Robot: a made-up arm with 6 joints. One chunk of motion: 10 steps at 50 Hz.
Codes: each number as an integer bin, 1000 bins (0 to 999) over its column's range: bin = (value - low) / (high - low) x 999, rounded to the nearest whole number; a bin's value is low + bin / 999 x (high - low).
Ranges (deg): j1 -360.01..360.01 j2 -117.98..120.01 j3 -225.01..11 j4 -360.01..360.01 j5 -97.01..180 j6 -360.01..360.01
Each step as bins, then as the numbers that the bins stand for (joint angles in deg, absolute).
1 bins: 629 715 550 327 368 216
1 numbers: 93.34 52.35 -95.07 -124.33 5.03 -204.33
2 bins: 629 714 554 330 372 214
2 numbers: 93.34 52.11 -94.13 -122.17 6.14 -205.77
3 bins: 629 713 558 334 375 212
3 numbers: 93.34 51.88 -93.18 -119.28 6.97 -207.21
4 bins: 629 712 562 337 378 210
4 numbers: 93.34 51.64 -92.24 -117.12 7.80 -208.65
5 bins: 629 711 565 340 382 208
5 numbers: 93.34 51.40 -91.53 -114.96 8.91 -210.10
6 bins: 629 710 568 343 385 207
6 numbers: 93.34 51.16 -90.82 -112.80 9.75 -210.82
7 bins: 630 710 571 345 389 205
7 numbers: 94.06 51.16 -90.11 -111.35 10.85 -212.26
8 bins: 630 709 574 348 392 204
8 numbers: 94.06 50.92 -89.40 -109.19 11.69 -212.98
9 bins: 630 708 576 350 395 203
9 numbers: 94.06 50.69 -88.93 -107.75 12.52 -213.70
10 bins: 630 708 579 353 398 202
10 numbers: 94.06 50.69 -88.22 -105.59 13.35 -214.42
